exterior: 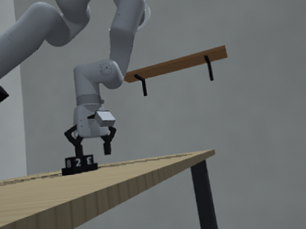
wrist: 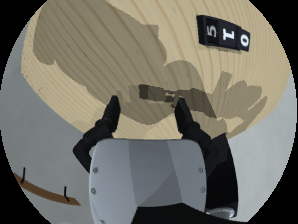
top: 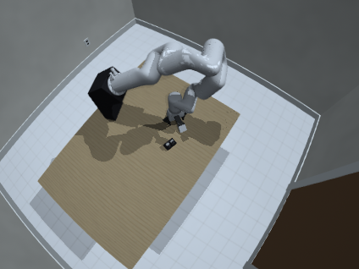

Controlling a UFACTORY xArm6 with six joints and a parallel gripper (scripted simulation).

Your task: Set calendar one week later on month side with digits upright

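Now: the black cube 80 mm ahead of my hand, 120 mm to the right of it and 20 mm below it. Also, from my hand: black calendar tray (80 mm ahead, 130 mm to the right, 40 mm below).
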